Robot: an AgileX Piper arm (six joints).
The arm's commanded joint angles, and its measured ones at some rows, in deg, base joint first. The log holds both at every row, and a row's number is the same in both.
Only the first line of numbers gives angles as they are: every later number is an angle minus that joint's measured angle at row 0.
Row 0, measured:
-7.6 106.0 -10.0 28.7 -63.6 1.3
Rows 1 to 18, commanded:
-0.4 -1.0 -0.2 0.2 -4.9 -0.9
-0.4 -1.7 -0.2 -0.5 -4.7 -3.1
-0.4 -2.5 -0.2 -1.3 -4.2 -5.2
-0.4 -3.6 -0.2 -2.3 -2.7 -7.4
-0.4 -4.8 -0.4 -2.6 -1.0 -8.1
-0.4 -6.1 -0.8 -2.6 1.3 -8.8
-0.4 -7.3 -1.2 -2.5 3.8 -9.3
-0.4 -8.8 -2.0 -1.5 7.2 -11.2
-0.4 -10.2 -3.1 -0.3 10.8 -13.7
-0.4 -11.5 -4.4 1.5 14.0 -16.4
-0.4 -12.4 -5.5 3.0 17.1 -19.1
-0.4 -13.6 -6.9 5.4 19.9 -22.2
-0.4 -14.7 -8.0 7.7 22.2 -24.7
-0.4 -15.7 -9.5 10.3 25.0 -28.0
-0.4 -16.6 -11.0 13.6 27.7 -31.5
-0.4 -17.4 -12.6 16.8 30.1 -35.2
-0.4 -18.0 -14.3 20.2 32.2 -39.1
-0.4 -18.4 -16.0 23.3 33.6 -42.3
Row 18, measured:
0.0 -15.5 -10.6 12.0 28.3 -28.7
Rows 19 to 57, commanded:
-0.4 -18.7 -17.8 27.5 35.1 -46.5
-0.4 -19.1 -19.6 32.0 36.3 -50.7
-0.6 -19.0 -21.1 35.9 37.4 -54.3
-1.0 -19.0 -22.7 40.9 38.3 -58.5
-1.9 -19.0 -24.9 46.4 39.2 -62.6
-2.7 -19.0 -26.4 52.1 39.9 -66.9
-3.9 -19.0 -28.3 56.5 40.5 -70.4
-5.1 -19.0 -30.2 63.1 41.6 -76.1
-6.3 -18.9 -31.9 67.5 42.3 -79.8
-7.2 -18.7 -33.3 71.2 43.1 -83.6
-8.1 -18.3 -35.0 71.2 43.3 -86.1
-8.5 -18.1 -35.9 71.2 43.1 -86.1
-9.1 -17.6 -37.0 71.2 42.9 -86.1
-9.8 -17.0 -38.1 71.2 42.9 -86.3
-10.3 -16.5 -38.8 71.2 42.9 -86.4
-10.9 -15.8 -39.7 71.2 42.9 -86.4
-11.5 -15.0 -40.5 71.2 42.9 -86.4
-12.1 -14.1 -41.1 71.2 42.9 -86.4
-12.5 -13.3 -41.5 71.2 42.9 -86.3
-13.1 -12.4 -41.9 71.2 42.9 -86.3
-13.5 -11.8 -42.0 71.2 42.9 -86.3
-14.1 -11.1 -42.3 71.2 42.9 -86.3
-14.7 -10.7 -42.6 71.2 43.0 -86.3
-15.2 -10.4 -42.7 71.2 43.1 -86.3
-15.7 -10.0 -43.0 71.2 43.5 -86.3
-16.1 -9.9 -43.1 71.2 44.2 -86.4
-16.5 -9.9 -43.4 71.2 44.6 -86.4
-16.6 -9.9 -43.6 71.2 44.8 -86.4
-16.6 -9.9 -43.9 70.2 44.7 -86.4
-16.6 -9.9 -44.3 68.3 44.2 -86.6
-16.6 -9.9 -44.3 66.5 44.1 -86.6
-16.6 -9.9 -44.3 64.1 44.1 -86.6
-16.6 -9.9 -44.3 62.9 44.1 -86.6
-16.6 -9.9 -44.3 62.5 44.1 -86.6
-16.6 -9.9 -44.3 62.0 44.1 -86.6
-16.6 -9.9 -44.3 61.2 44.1 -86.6
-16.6 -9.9 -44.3 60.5 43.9 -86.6
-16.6 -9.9 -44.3 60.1 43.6 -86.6
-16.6 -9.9 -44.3 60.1 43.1 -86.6
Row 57, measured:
-16.3 -9.2 -43.6 63.1 43.8 -85.9
